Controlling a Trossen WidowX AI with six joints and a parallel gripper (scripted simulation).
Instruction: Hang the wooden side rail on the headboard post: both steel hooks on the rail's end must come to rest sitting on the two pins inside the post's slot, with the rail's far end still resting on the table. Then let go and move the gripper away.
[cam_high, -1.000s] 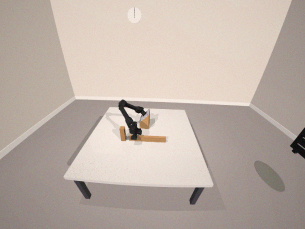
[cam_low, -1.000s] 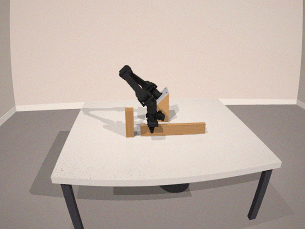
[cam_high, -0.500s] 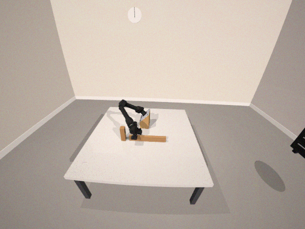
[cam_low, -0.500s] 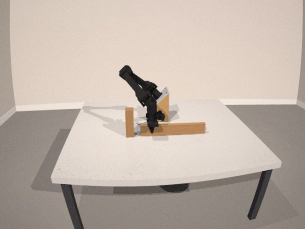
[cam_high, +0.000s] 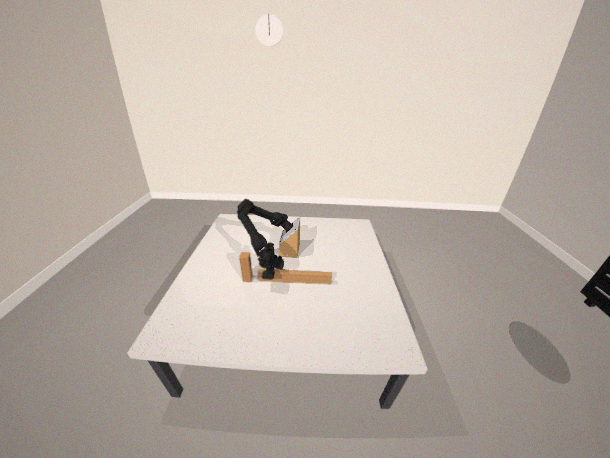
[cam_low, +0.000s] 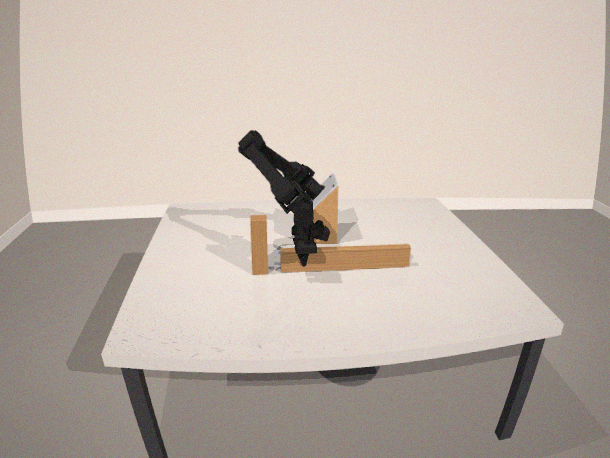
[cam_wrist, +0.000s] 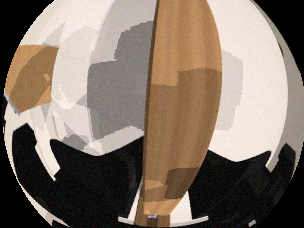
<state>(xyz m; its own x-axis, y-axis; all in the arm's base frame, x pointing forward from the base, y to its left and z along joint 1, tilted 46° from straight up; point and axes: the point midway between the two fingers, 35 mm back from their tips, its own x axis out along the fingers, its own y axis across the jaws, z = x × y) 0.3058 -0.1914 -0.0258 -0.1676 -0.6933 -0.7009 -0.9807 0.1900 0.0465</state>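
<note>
Right now my gripper tip is 2 cm past the headboard post, 13 cm to the left of it and 6 cm below it.
</note>
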